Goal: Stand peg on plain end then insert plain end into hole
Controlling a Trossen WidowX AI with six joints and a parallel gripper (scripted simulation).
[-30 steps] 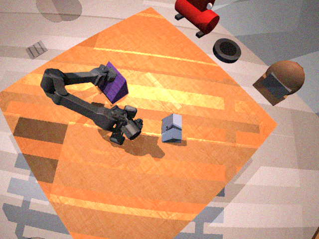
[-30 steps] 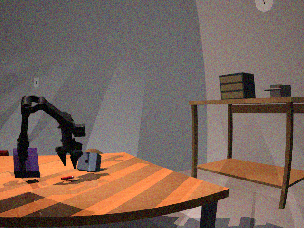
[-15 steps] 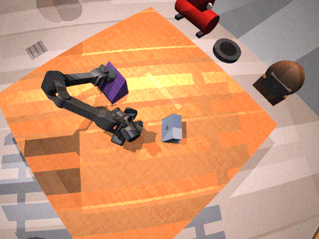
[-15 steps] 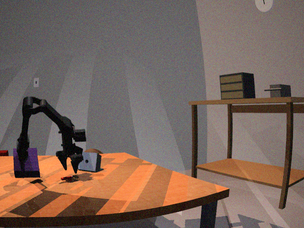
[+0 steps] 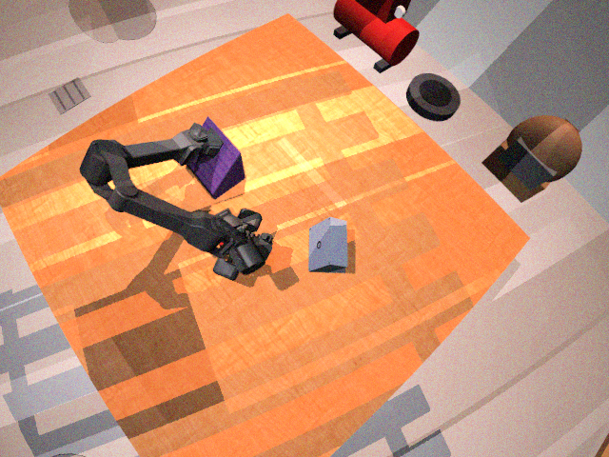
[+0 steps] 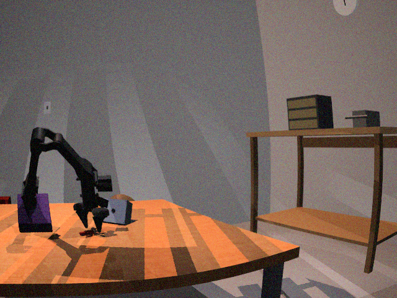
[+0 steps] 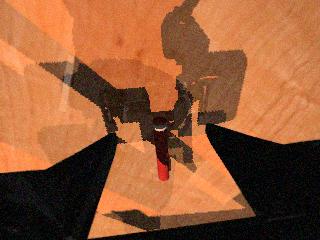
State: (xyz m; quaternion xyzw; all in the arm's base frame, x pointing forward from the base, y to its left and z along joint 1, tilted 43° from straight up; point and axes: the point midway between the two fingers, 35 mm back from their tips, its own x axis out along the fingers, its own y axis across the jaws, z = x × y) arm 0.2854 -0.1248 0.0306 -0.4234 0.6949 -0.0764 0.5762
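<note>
Right now my gripper tip is 10 mm past the dark red peg, 10 mm to the left of it and 10 mm above it. Round my gripper tip: grey-blue sloped panel 140 mm ahead, 190 mm to the left, 30 mm above.
</note>
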